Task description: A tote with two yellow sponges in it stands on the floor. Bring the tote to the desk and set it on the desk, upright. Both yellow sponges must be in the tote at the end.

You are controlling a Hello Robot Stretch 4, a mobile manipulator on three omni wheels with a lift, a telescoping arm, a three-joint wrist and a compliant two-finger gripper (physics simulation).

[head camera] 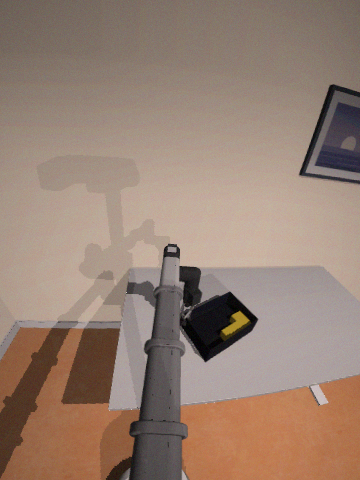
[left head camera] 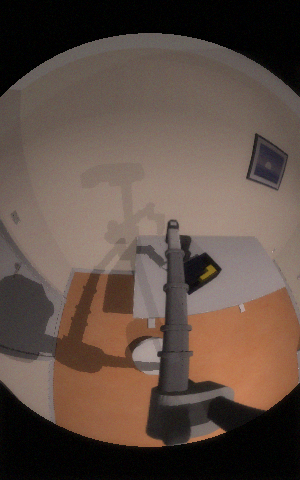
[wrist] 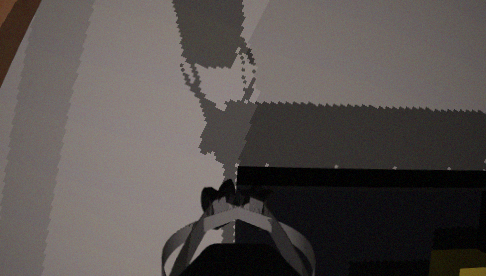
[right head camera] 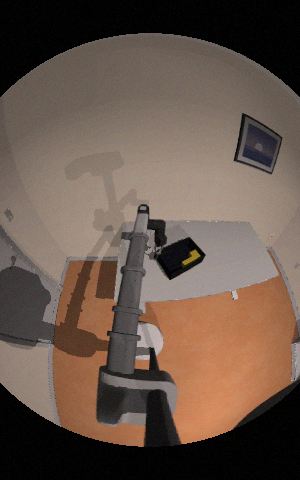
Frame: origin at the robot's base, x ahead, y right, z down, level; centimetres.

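Seen in the pictures: gripper, fingertip midpoint: (head camera: pixel 184 323) (wrist: pixel 237 195) (right head camera: pixel 157 257); robot's base, link origin: (left head camera: pixel 153 354) (right head camera: pixel 142 339).
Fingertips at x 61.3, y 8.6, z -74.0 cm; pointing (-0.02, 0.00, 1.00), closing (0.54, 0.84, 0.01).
Offsets run from my fingertips to a thing's top centre. "*": to the spot under its first point. Level surfaces: height alone.
The black tote {dx +1.2, dy +16.9, dz -5.3 cm} (head camera: pixel 206 322) (left head camera: pixel 196 266) (right head camera: pixel 172 257) (wrist: pixel 350 177) is upright, open side up, over the left part of the grey desk {dz +4.7 cm} (head camera: pixel 290 300) (left head camera: pixel 242 260) (right head camera: pixel 230 250) (wrist: pixel 125 150). It looks level and appears to rest on the top; its underside is hidden. Two yellow sponges {dx -2.6, dy +23.3, dz -0.1 cm} (head camera: pixel 234 328) (left head camera: pixel 207 273) (right head camera: pixel 191 258) {* dx +6.4, dy +24.7, dz +1.7 cm} (wrist: pixel 455 260) lie together in the tote, towards the side away from my gripper. My gripper (head camera: pixel 185 317) (right head camera: pixel 157 251) (wrist: pixel 237 195) is shut on the tote's left wall at the rim. In the left head view the arm hides the fingers.
My telescoping arm (head camera: pixel 162 375) (left head camera: pixel 175 305) (right head camera: pixel 127 300) reaches over the desk's left part. The wall stands behind the desk, with a framed picture (head camera: pixel 340 140) (left head camera: pixel 267 162) (right head camera: pixel 258 145) at the right. A white round object (left head camera: pixel 145 355) (right head camera: pixel 154 339) is on the floor before the desk.
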